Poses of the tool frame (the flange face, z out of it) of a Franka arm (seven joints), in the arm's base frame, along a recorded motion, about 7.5 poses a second.
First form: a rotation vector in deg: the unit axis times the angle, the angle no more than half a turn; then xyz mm.
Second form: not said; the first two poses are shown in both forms.
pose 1, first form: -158.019, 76.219, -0.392, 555.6, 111.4, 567.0
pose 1, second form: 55.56, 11.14, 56.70, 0.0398, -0.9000, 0.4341, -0.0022
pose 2, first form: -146.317, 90.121, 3.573, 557.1, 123.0, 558.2
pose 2, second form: 55.71, 12.30, 55.82, 0.0708, -0.8491, 0.5230, 0.0207
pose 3, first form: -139.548, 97.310, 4.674, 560.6, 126.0, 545.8
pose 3, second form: 56.06, 12.60, 54.58, 0.0855, -0.8170, 0.5697, 0.0274
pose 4, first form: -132.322, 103.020, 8.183, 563.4, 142.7, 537.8
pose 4, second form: 56.34, 14.27, 53.78, 0.1054, -0.7837, 0.6102, 0.0485
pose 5, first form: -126.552, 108.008, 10.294, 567.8, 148.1, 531.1
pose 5, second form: 56.78, 14.81, 53.11, 0.1159, -0.7541, 0.6436, 0.0613
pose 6, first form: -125.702, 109.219, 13.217, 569.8, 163.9, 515.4
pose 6, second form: 56.98, 16.39, 51.54, 0.1128, -0.7477, 0.6497, 0.0786
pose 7, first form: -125.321, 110.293, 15.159, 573.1, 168.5, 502.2
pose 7, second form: 57.31, 16.85, 50.22, 0.1077, -0.7433, 0.6541, 0.0899
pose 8, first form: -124.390, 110.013, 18.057, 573.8, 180.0, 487.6
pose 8, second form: 57.38, 18.00, 48.76, 0.1129, -0.7399, 0.6544, 0.1074
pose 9, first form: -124.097, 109.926, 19.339, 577.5, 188.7, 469.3
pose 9, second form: 57.75, 18.87, 46.93, 0.1140, -0.7387, 0.6543, 0.1151
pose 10, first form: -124.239, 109.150, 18.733, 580.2, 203.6, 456.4
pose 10, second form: 58.02, 20.36, 45.64, 0.1181, -0.7413, 0.6512, 0.1118
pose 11, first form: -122.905, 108.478, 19.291, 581.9, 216.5, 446.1
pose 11, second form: 58.19, 21.65, 44.61, 0.1300, -0.7383, 0.6516, 0.1159
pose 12, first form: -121.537, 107.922, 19.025, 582.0, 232.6, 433.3
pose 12, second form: 58.20, 23.26, 43.33, 0.1422, -0.7351, 0.6528, 0.1151
